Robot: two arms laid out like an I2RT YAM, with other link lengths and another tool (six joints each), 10 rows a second.
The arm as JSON. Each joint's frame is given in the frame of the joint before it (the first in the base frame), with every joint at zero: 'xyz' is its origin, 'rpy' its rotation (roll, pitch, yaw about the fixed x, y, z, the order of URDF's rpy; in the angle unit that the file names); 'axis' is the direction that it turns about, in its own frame. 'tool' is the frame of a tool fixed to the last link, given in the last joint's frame.
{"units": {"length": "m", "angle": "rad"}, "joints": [
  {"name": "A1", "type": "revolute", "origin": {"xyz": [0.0, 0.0, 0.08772], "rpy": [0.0, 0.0, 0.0]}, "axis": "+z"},
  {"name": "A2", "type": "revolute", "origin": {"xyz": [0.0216, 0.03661, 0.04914], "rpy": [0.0, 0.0, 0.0]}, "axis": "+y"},
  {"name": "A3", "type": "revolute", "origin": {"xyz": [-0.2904, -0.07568, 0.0], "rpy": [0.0, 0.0, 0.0]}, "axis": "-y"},
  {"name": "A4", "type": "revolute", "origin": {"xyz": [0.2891, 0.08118, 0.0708], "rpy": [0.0, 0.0, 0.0]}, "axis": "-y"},
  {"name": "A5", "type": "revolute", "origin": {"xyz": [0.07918, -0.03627, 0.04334], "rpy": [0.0, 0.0, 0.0]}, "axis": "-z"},
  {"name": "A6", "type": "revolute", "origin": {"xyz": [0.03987, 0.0, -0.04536], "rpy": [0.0, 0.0, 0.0]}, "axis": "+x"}
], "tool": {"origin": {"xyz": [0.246, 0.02, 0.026], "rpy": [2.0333, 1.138, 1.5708]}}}
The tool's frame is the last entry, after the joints.
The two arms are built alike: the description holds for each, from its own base.
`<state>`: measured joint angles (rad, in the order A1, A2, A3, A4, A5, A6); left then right.
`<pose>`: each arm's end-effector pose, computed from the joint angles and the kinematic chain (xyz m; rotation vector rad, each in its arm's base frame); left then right.
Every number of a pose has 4 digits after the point. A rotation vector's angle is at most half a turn.
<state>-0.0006 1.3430 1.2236 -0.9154 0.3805 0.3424 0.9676 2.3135 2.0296 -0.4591 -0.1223 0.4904</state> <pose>0.4544 -0.0912 0.1710 1.2930 2.2777 -0.7382 0.4174 0.6871 0.1150 -0.0006 2.7214 0.3907</pose>
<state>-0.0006 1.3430 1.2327 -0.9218 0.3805 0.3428 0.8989 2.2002 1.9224 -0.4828 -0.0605 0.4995</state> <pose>0.4549 -0.0912 0.1743 1.2937 2.2754 -0.7358 0.4602 0.6239 0.1313 0.1481 2.6943 0.3055</pose>
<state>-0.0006 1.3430 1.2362 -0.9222 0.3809 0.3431 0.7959 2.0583 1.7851 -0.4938 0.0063 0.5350</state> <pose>0.4556 -0.0913 0.1760 1.2945 2.2725 -0.7336 0.5114 0.5337 0.1522 0.3739 2.6502 0.2261</pose>
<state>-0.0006 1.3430 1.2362 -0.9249 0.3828 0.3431 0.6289 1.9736 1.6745 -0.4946 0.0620 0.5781</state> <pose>0.4547 -0.0919 0.1756 1.2947 2.2731 -0.7378 0.5798 0.4102 0.1480 0.6776 2.5897 0.1177</pose>
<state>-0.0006 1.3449 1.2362 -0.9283 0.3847 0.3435 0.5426 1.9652 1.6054 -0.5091 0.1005 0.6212</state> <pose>0.4537 -0.0924 0.1742 1.2952 2.2756 -0.7439 0.5996 0.3362 0.1116 0.8624 2.5825 0.0010</pose>
